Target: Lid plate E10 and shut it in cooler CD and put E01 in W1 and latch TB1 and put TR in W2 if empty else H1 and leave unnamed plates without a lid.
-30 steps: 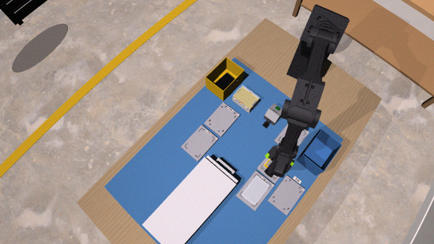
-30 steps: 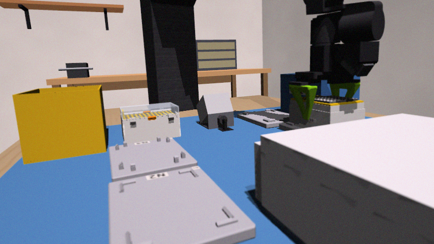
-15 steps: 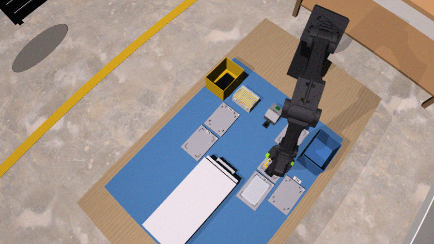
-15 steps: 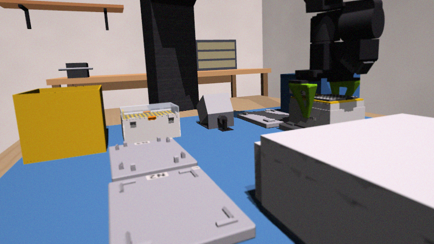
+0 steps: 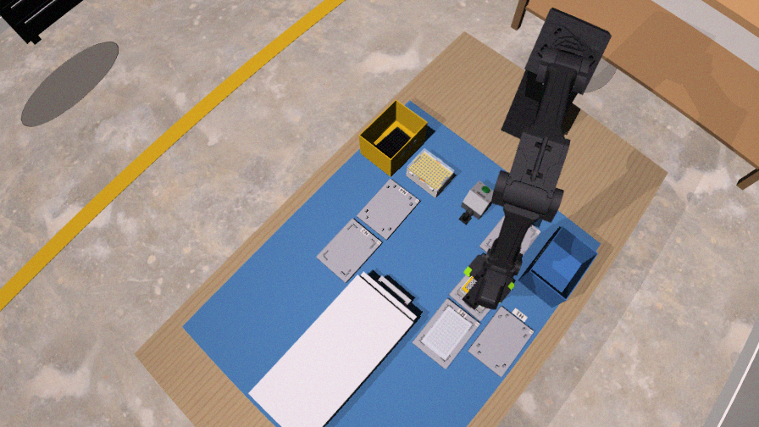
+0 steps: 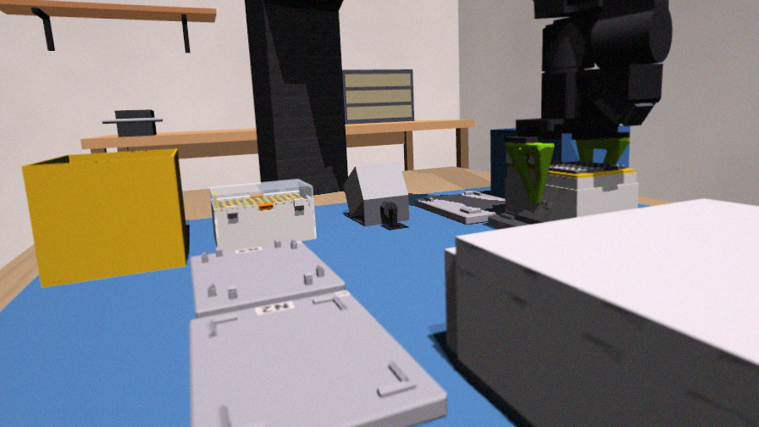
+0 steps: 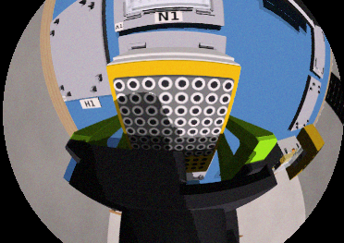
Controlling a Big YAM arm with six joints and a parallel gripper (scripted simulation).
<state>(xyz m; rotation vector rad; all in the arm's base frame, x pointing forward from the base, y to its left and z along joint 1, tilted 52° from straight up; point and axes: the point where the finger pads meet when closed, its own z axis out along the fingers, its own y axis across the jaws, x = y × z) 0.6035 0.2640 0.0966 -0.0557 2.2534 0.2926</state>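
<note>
My gripper is now 1 cm to the left of the tip rack TR and 1 cm below it. Round my hand: nest H1: 16 cm to the left, 6 cm ahead, 4 cm below; then lid park LP: 17 cm behind, 6 cm to the right, 4 cm below; then blue bin W2: 20 cm behind, 10 cm to the left, 1 cm below.
</note>
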